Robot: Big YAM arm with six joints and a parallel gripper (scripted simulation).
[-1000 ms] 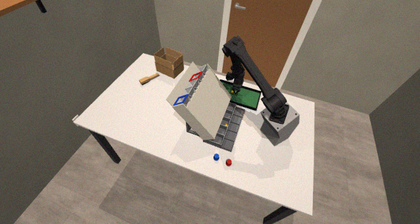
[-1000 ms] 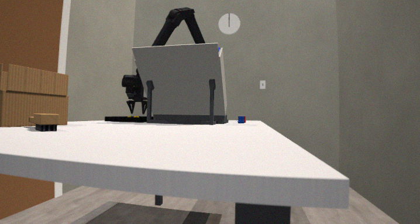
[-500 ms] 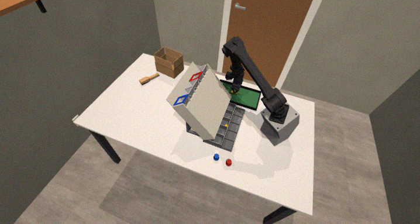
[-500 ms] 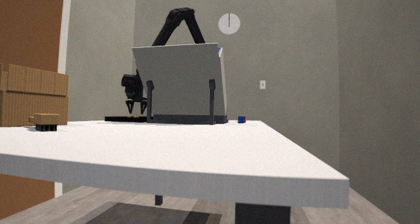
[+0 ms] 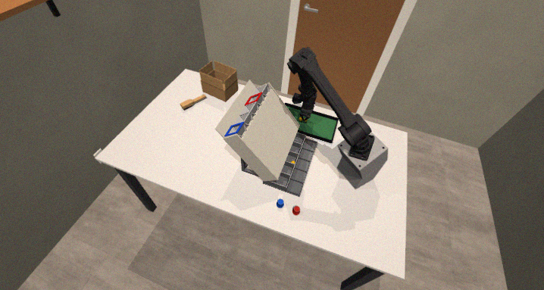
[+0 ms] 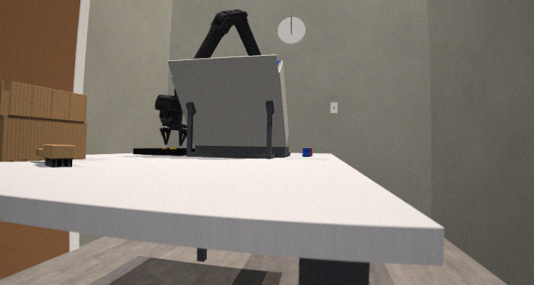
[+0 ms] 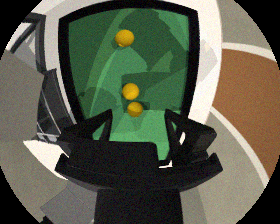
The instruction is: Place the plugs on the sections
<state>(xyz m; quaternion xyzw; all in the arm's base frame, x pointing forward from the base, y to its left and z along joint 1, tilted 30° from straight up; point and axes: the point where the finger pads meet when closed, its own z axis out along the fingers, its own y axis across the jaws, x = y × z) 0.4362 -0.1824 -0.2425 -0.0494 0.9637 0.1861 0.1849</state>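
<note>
The green marble tray is 4 cm below my hand, 2 cm behind it and 1 cm to the left of it. Round my hand: grey cover (35 cm to the left, 16 cm above, 3 cm ahead).
</note>
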